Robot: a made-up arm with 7 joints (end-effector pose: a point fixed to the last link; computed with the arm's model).
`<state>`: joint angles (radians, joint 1 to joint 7).
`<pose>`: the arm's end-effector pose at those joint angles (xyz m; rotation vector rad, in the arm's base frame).
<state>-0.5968 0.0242 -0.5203 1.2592 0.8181 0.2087 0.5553</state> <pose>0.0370 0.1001 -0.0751 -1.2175 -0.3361 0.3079</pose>
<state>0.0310 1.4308 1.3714 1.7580 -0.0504 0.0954 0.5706</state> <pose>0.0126 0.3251 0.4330 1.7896 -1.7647 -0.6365</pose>
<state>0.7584 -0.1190 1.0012 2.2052 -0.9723 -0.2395 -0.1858</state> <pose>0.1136 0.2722 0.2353 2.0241 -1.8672 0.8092</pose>
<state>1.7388 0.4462 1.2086 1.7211 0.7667 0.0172 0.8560</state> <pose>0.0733 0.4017 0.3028 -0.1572 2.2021 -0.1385</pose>
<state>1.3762 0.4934 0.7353 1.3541 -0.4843 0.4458 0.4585</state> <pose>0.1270 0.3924 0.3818 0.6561 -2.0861 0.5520</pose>
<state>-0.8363 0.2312 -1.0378 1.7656 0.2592 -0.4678 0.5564</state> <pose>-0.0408 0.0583 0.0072 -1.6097 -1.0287 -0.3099</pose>
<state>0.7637 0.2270 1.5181 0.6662 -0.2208 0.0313 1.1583</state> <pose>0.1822 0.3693 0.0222 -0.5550 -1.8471 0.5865</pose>
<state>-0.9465 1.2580 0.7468 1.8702 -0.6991 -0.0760 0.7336</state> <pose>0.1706 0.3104 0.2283 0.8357 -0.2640 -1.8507</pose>
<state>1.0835 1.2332 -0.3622 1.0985 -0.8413 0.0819 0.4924</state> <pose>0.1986 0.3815 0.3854 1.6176 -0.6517 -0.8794</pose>
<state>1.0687 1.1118 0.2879 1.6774 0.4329 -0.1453 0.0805</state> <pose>0.0899 0.3534 0.4218 1.0346 -2.8640 -0.2517</pose>
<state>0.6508 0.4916 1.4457 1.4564 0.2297 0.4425 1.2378</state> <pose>0.0341 0.4346 0.1834 -0.0419 -2.3479 0.2097</pose>
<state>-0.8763 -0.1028 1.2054 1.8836 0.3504 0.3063 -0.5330</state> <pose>-0.0543 0.3270 0.1207 1.4074 -0.5671 0.9744</pose>
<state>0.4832 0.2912 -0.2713 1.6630 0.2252 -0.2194 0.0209</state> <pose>0.2744 0.1849 0.1956 -0.1760 -2.2705 -0.3491</pose>
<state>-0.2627 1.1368 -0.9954 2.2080 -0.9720 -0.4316 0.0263</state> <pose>0.1082 0.1872 0.1171 -0.4420 -1.5847 -2.2745</pose>
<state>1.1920 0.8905 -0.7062 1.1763 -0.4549 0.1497 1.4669</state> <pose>0.2761 0.2835 0.3685 0.3459 -0.4333 -1.4701</pose>
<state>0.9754 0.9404 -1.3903 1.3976 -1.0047 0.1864 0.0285</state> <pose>0.2708 0.2010 0.1632 1.4476 -0.9178 -2.1454</pose>
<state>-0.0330 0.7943 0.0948 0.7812 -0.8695 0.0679 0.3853</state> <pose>0.1854 0.4076 0.0700 0.7537 -0.1107 -0.9875</pose>
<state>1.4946 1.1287 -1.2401 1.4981 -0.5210 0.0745 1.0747</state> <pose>0.2301 0.2428 0.3623 0.9619 -0.4006 -1.7615</pose>
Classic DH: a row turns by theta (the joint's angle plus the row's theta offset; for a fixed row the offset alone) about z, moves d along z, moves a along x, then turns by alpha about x. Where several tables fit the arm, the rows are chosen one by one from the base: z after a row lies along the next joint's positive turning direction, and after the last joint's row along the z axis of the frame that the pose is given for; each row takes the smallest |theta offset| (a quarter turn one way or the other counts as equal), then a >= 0, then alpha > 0; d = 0 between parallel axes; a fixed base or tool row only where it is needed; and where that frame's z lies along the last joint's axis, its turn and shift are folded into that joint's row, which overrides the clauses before.
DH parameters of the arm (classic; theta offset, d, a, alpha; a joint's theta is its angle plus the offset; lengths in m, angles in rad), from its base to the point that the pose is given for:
base (fixed): 0 0.249 0.009 1.5708
joint 1: 1.5708 -0.145 0.017 1.5708
joint 2: -1.5708 0.019 0.002 -1.5708
joint 3: -1.5708 -0.218 0.005 1.5708
joint 4: 0 -0.019 0.021 -1.5708
joint 5: 0 -0.231 -0.021 -1.5708
joint 6: -1.5708 0.033 0.025 1.5708
joint 7: -1.5708 -0.023 0.016 -1.5708
tool (fixed): 1.5708 0.016 0 0

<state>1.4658 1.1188 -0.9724 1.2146 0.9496 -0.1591 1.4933</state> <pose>0.2429 0.3662 0.3763 -0.5073 -1.3958 -1.7005</pose>
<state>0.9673 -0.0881 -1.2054 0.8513 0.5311 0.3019 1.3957</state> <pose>0.3428 -0.0075 0.1855 -1.3250 -0.3187 -1.6813</pose>
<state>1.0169 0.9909 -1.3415 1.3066 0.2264 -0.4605 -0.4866</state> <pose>0.2914 0.2679 0.1787 0.5304 -1.9608 -0.9731</pose>
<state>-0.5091 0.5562 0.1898 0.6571 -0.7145 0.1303 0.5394</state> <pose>0.0377 0.3793 -0.0377 0.1610 0.3348 -0.7242</pose>
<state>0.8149 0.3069 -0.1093 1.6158 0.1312 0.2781 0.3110</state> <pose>0.2657 0.2211 0.3092 -0.0133 -2.0595 -0.5123</pose>
